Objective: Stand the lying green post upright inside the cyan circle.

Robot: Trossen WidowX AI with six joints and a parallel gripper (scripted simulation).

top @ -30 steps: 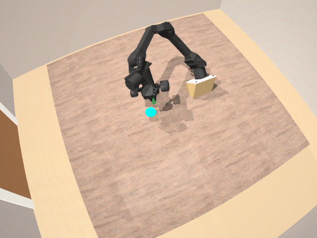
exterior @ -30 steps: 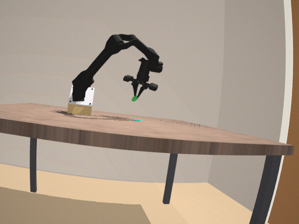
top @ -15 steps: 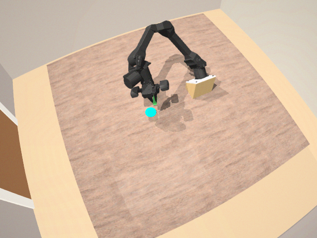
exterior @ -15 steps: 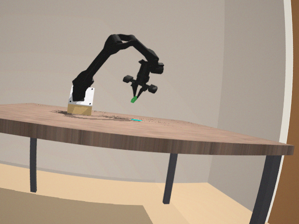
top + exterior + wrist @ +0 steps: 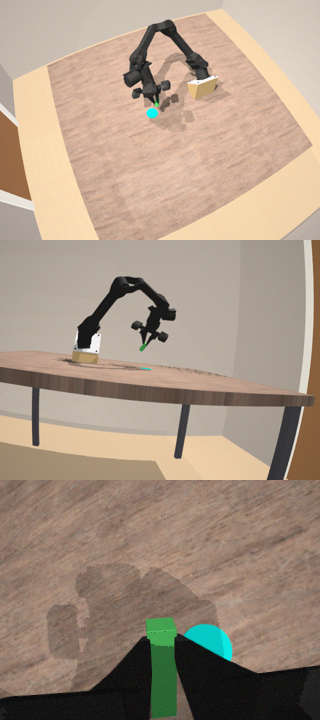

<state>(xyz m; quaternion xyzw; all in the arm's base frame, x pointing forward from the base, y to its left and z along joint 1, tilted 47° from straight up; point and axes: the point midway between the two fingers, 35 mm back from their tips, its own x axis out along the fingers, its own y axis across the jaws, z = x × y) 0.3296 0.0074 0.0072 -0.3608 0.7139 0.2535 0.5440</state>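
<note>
The cyan circle is 1 cm ahead of my gripper tip, 3 cm to the right of it and 12 cm below it. The rest, counted from my gripper tip: green post (1 cm behind, 1 cm to the right, 1 cm below).
</note>
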